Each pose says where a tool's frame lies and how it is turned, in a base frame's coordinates. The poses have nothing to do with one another.
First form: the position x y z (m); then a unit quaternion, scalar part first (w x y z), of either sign.
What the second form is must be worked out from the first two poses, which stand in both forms.
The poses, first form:
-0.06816 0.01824 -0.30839 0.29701 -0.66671 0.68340 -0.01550
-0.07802 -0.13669 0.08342 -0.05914 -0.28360 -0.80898 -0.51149
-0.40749 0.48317 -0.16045 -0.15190 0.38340 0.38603 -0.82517
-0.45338 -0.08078 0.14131 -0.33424 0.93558 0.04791 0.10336
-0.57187 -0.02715 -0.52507 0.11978 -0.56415 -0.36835 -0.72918
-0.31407 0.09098 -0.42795 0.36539 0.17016 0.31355 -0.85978
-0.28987 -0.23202 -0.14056 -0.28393 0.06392 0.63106 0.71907
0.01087 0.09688 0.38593 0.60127 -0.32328 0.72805 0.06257
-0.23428 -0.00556 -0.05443 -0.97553 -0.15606 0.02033 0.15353
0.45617 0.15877 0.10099 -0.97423 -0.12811 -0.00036 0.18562
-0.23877 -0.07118 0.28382 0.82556 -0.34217 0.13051 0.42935
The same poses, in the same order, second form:
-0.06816 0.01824 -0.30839 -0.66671 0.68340 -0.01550 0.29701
-0.07802 -0.13669 0.08342 0.28360 0.80898 0.51149 0.05914
-0.40749 0.48317 -0.16045 -0.38340 -0.38603 0.82517 0.15190
-0.45338 -0.08078 0.14131 -0.93558 -0.04791 -0.10336 0.33424
-0.57187 -0.02715 -0.52507 -0.56415 -0.36835 -0.72918 0.11978
-0.31407 0.09098 -0.42795 0.17016 0.31355 -0.85978 0.36539
-0.28987 -0.23202 -0.14056 -0.06392 -0.63106 -0.71907 0.28393
0.01087 0.09688 0.38593 -0.32328 0.72805 0.06257 0.60127
-0.23428 -0.00556 -0.05443 0.15606 -0.02033 -0.15353 0.97553
0.45617 0.15877 0.10099 0.12811 0.00036 -0.18562 0.97423
-0.23877 -0.07118 0.28382 -0.34217 0.13051 0.42935 0.82556

